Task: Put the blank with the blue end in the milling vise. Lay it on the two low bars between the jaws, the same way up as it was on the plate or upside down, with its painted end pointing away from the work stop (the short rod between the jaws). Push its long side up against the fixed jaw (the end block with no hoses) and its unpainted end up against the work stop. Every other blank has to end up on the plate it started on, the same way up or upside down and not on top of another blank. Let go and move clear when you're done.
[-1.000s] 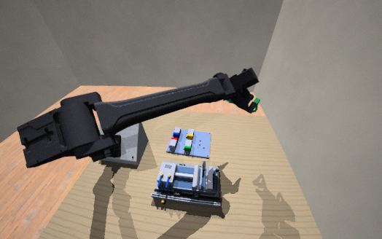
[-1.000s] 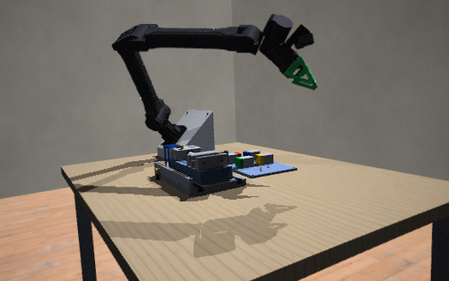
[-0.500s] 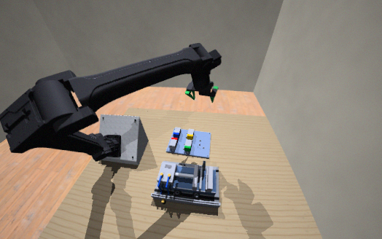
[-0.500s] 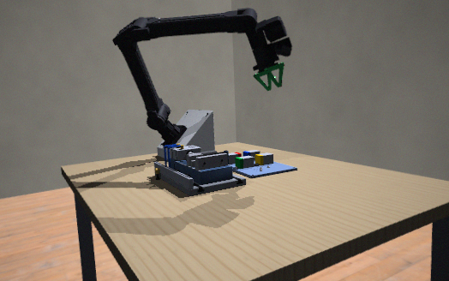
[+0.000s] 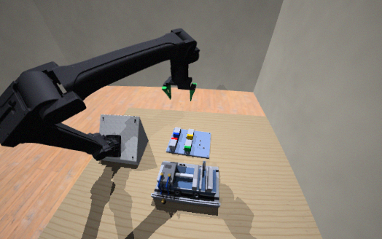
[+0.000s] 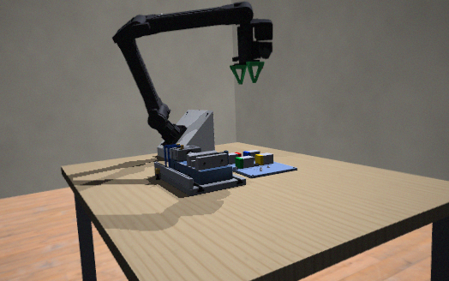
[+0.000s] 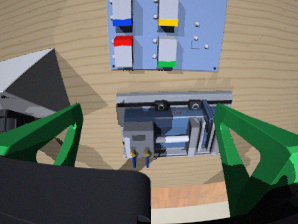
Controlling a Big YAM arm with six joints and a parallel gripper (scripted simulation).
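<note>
The blue-ended blank is 40 mm behind my hand, 50 mm to the left of it and 300 mm below it. From my hand the other things lie so: green-ended blank 40 mm ahead, 50 mm to the right, 300 mm below; then yellow-ended blank 40 mm ahead, 40 mm to the left, 300 mm below; then red-ended blank 50 mm behind, 40 mm to the right, 300 mm below.
</note>
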